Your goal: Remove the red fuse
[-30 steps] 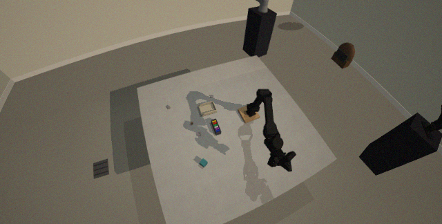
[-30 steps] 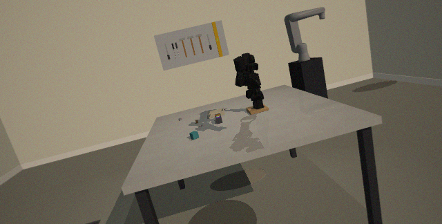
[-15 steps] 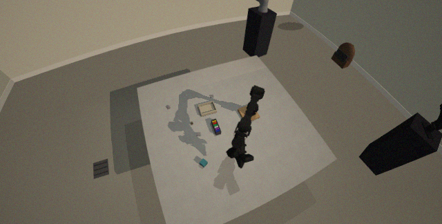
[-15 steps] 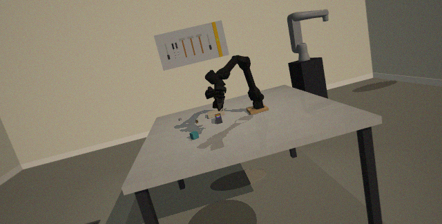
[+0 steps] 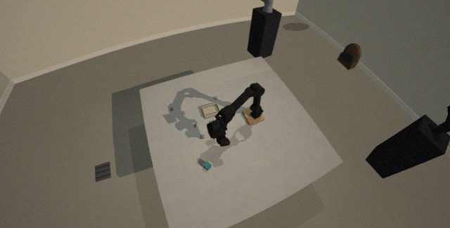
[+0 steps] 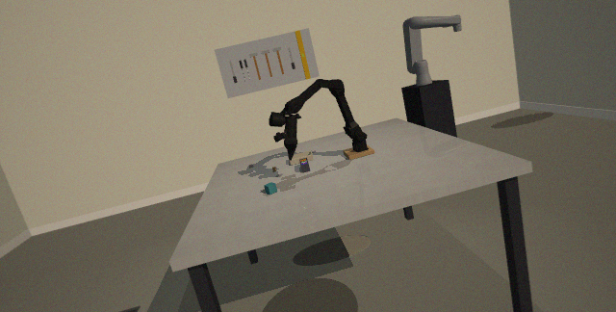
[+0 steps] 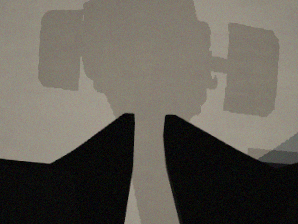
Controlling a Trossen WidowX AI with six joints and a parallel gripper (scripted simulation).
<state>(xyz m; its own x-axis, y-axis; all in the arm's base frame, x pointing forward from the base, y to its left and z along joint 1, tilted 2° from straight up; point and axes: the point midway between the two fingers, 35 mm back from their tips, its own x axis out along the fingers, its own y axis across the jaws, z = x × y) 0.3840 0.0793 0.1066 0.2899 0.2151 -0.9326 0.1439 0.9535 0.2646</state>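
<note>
Right now my gripper tip is 90 mm past the red fuse, 150 mm to the left of it and 70 mm above it. From my gripper tip the other things lie so: teal cube 130 mm ahead, 80 mm to the left, 80 mm below; then tray 110 mm behind, 300 mm to the right, 90 mm below.
</note>
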